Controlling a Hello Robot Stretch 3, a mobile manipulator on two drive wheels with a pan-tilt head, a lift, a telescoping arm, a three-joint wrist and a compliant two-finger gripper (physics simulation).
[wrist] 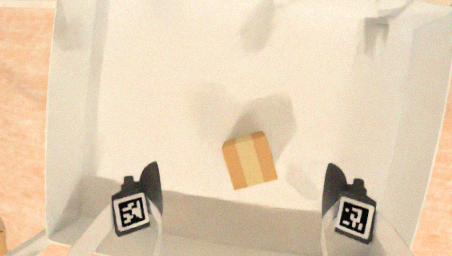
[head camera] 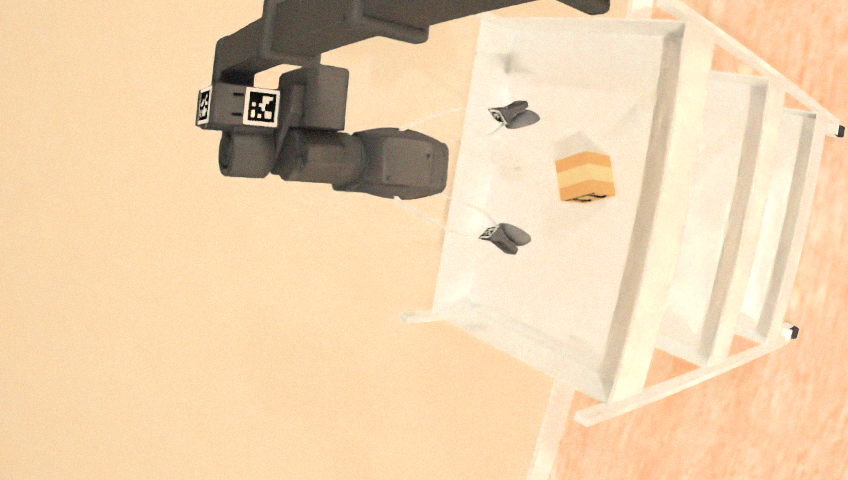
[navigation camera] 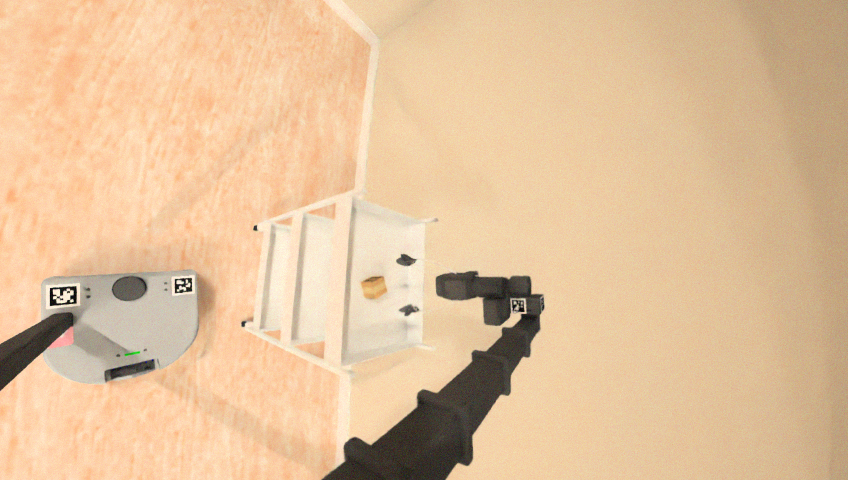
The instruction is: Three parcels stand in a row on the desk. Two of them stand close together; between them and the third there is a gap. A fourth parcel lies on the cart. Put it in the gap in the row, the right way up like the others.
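Seen in the pictures: gripper, between the fingertips: [head camera: 530, 178] [navigation camera: 399, 284]; robot's base, origin of its link: [navigation camera: 130, 287].
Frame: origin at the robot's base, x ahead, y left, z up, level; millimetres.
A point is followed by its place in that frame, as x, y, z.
The fourth parcel [head camera: 586, 176] @(-30, -488, 713) [navigation camera: 373, 287] @(-27, -484, 712) [wrist: 250, 160], orange-brown with a pale yellow band, lies on the top tray of the white cart [head camera: 666, 208] @(-1, -374, 713) [navigation camera: 340, 279] @(8, -376, 711) [wrist: 70, 125]. Part of a black marking shows on one side in the head view; in the wrist view no marking is visible. My gripper [head camera: 521, 176] @(-21, -512, 786) [navigation camera: 407, 284] @(-21, -512, 786) [wrist: 241, 182] @(-21, -512, 786) is open and empty, pointing down above the tray. In the head view its fingers are left of the parcel, apart from it; in the wrist view the parcel appears between the fingertips' lines, slightly ahead. The desk and its row do not show.
The cart's top tray has raised rims, and two lower shelves [navigation camera: 311, 270] @(24, -468, 398) sit beneath it. Cart posts [head camera: 672, 386] @(225, -401, 590) stick out at its corners. A beige wall [head camera: 238, 356] @(291, -973, 936) [navigation camera: 684, 208] @(142, -950, 1491) stands behind the cart. My base [navigation camera: 130, 324] @(-103, 1, 160) stands on the orange floor [navigation camera: 178, 118] @(647, -116, 1).
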